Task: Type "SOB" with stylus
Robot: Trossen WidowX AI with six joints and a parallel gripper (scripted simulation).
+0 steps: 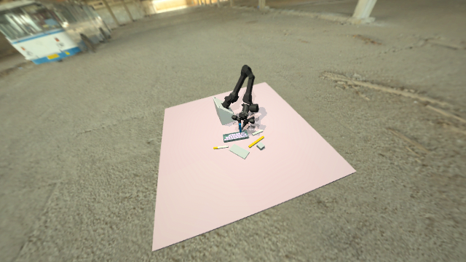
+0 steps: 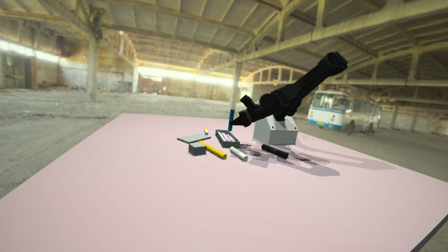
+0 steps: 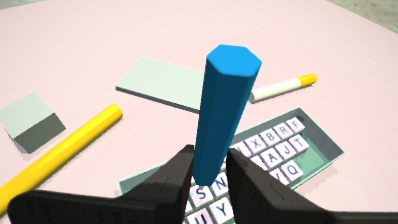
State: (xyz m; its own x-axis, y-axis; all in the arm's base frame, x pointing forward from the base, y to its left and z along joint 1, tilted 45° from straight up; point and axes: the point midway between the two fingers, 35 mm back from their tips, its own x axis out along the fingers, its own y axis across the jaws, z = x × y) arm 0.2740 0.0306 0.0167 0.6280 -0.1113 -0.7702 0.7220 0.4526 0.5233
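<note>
Now: the blue stylus 20 mm below my gripper tip. Also, from my gripper tip: white cylinder (140 mm to the left, 80 mm below, 40 mm ahead); then yellow rod (120 mm ahead, 80 mm to the left, 80 mm below); then flat pale green slab (130 mm ahead, 90 mm below, 80 mm to the right).
</note>
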